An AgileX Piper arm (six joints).
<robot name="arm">
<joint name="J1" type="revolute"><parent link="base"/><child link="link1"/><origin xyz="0 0 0.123" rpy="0 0 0"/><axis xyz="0 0 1"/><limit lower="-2.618" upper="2.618"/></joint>
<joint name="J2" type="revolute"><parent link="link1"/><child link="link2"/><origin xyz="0 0 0" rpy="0 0 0"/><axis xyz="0 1 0"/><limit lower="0" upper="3.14"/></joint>
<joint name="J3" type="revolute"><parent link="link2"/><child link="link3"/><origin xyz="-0.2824 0 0.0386" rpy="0 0 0"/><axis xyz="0 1 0"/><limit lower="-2.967" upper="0"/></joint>
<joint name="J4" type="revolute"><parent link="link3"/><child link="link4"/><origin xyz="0.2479 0 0.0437" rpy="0 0 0"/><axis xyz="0.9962 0 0.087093"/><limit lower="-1.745" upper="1.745"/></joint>
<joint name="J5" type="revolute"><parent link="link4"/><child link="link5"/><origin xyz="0 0 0" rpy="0 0 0"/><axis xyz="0 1 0"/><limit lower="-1.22" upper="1.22"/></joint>
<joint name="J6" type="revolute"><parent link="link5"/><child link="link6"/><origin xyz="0.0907 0 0.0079" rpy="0 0 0"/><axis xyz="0.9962 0 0.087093"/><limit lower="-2.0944" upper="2.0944"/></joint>
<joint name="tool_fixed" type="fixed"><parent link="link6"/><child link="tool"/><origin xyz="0 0 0" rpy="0 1.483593 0"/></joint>
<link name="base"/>
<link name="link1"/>
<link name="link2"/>
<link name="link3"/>
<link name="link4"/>
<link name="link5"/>
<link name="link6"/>
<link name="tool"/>
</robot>
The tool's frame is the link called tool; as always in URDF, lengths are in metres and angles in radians.
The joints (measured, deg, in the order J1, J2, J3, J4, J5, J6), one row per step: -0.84, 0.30, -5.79, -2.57, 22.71, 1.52; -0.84, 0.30, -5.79, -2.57, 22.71, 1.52; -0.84, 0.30, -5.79, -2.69, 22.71, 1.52; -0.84, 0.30, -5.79, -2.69, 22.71, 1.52; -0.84, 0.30, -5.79, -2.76, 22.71, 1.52; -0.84, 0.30, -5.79, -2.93, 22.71, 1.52; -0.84, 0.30, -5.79, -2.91, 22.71, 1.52; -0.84, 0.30, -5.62, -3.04, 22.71, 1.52; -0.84, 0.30, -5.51, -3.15, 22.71, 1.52; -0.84, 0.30, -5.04, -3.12, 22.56, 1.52; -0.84, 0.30, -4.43, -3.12, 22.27, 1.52; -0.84, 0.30, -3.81, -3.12, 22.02, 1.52; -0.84, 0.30, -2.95, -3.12, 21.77, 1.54; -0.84, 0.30, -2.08, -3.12, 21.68, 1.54; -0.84, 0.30, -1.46, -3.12, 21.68, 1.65; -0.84, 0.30, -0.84, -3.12, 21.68, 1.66; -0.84, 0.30, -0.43, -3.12, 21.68, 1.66
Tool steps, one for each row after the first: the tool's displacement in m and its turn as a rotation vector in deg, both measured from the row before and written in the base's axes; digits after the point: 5 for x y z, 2 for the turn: 0.00000, 0.00000, 0.00000, 0.00, 0.00, 0.00; 0.00000, -0.00007, 0.00000, -0.12, 0.00, -0.02; 0.00000, 0.00000, 0.00000, 0.00, 0.00, 0.00; 0.00000, -0.00004, 0.00000, -0.07, 0.00, -0.01; 0.00000, -0.00010, 0.00001, -0.17, 0.00, -0.03; 0.00000, 0.00001, 0.00000, 0.02, 0.00, 0.00; 0.00014, -0.00008, -0.00098, -0.13, 0.17, -0.02; 0.00009, -0.00007, -0.00063, -0.11, 0.11, -0.02; 0.00042, 0.00002, -0.00249, 0.03, 0.32, 0.01; 0.00055, 0.00002, -0.00309, 0.00, 0.32, 0.02; 0.00052, 0.00001, -0.00322, 0.00, 0.37, 0.01; 0.00062, 0.00001, -0.00462, 0.03, 0.61, 0.01; 0.00050, 0.00000, -0.00494, 0.01, 0.78, 0.00; 0.00028, 0.00000, -0.00362, 0.12, 0.62, -0.03; 0.00024, 0.00000, -0.00362, 0.02, 0.62, 0.00; 0.00014, 0.00000, -0.00240, 0.01, 0.41, 0.00
